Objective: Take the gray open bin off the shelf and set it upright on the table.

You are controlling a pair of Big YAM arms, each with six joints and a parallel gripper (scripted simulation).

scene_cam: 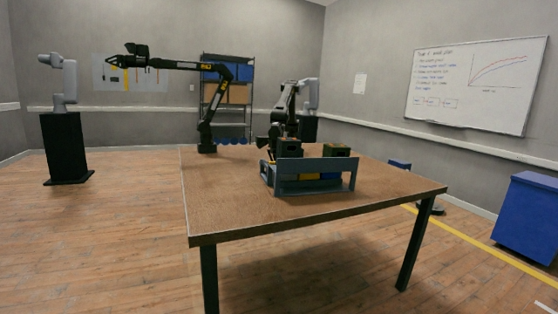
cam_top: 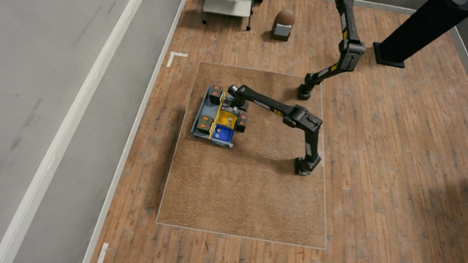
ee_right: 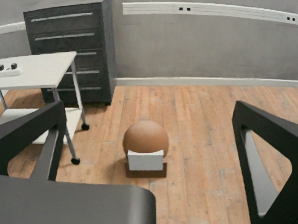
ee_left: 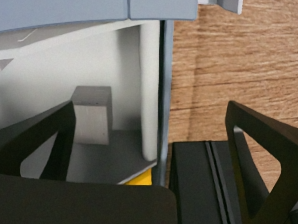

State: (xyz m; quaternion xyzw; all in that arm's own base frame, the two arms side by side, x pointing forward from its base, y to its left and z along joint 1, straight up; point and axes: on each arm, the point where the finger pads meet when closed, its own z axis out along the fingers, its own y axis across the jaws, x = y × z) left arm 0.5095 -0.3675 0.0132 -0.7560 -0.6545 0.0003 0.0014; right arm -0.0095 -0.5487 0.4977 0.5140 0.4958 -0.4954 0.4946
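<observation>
The gray open bin is 80 mm ahead of my left hand, 10 mm to the right of it and 10 mm below it. The rest, counted from my left hand: blue-gray shelf 120 mm ahead, 100 mm to the left, 10 mm above; yellow bin 100 mm ahead, 100 mm to the left, 10 mm below; blue bin 110 mm ahead, 210 mm to the left, 10 mm below.
</observation>
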